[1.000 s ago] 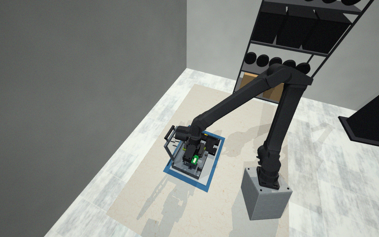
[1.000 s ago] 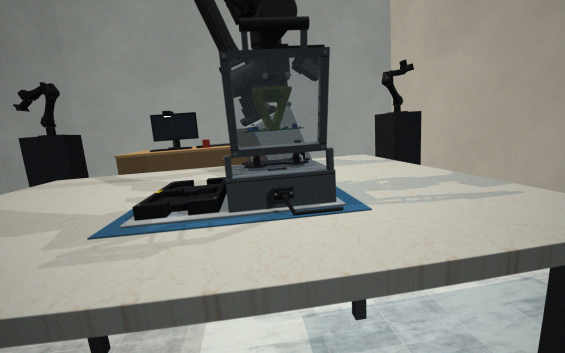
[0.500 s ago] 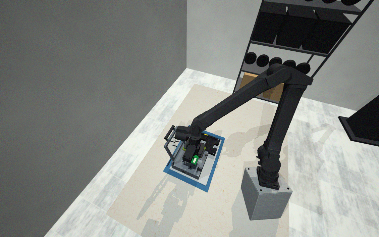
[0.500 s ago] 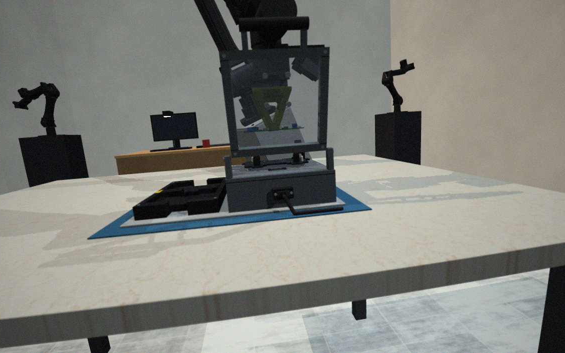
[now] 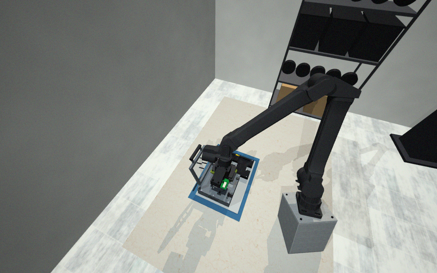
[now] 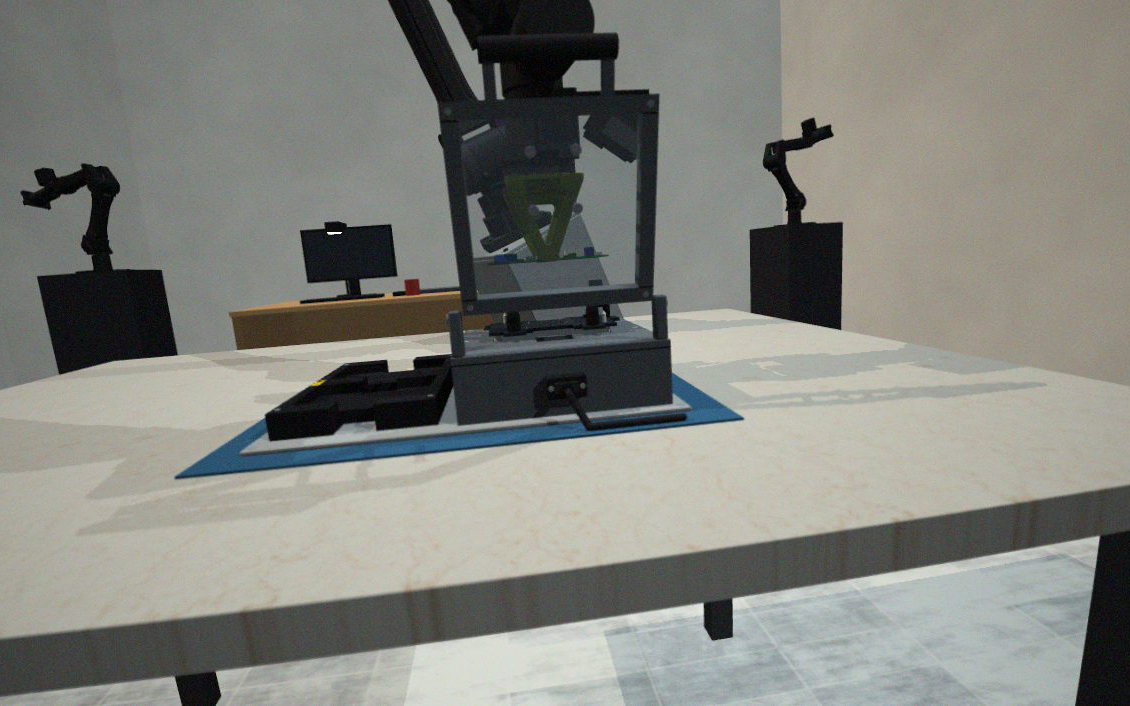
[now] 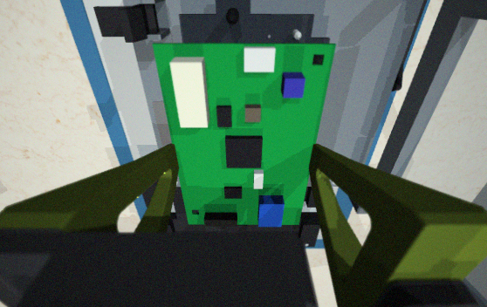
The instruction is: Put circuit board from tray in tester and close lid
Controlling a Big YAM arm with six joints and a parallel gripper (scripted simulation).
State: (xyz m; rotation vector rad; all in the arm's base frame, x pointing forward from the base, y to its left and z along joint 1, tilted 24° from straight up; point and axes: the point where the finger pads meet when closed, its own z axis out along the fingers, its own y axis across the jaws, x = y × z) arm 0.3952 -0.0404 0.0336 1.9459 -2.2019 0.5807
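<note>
Right now my hand is right at the green circuit board. From my hand the other things lie so: latch hook (7 cm to the left, 5 cm below, 5 cm behind); dark plate (7 cm below, 1 cm ahead); clear lid (12 cm ahead, 5 cm above, 2 cm to the right).
</note>
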